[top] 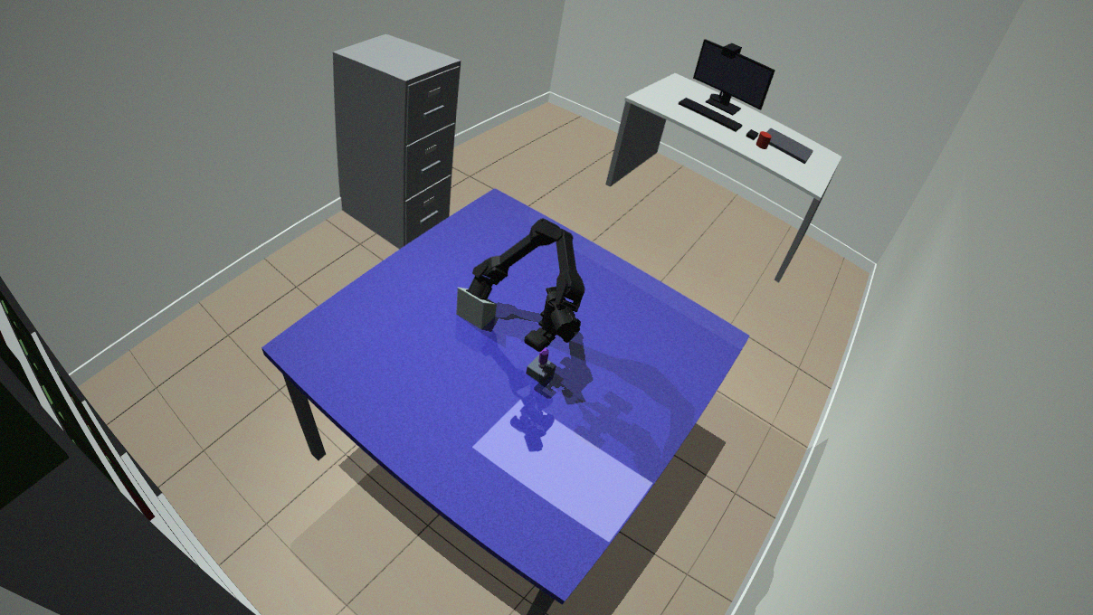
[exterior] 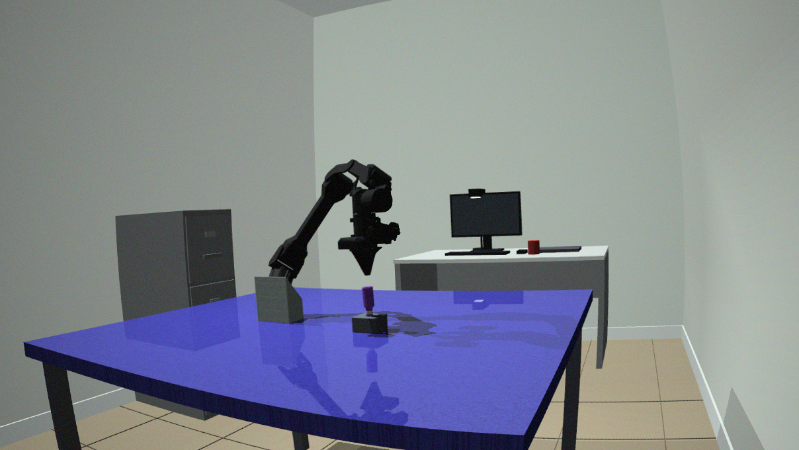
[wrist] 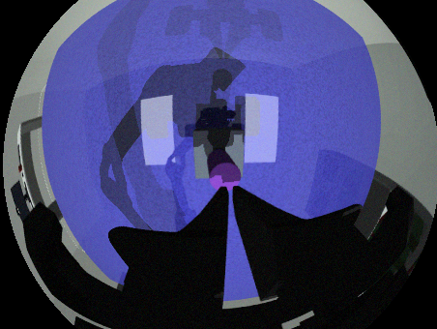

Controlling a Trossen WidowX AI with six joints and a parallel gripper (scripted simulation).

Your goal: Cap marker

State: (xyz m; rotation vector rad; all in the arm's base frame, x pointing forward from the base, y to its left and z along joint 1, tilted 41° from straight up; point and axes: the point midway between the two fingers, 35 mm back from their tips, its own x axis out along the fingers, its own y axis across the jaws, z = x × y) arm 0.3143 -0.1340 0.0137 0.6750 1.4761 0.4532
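The magenta marker cap is 60 mm below my gripper tip. Also, from my gripper tip: dark grey holder block 130 mm below.
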